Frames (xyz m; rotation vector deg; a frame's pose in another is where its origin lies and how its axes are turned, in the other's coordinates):
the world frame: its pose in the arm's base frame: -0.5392 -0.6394 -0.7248 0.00 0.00 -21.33
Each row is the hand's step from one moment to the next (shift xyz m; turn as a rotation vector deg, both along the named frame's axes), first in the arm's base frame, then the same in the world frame.
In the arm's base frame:
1: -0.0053 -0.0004 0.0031 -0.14 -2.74 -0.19
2: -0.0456 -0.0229 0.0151 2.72 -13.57 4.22
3: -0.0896 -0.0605 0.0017 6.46 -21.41 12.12
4: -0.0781 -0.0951 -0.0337 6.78 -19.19 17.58
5: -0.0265 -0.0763 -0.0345 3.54 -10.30 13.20
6: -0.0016 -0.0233 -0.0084 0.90 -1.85 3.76
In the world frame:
1: -0.0048 -0.0023 0.0031 0.87 -2.60 -0.19
2: -0.0341 -0.0379 0.0151 7.47 -11.65 4.22
3: -0.0615 -0.0889 0.0017 13.81 -17.59 12.12
4: -0.0382 -0.1170 -0.0337 13.30 -15.41 17.58
5: 0.0031 -0.0807 -0.0345 7.04 -8.31 13.20
6: 0.0070 -0.0223 -0.0084 1.51 -1.40 3.76

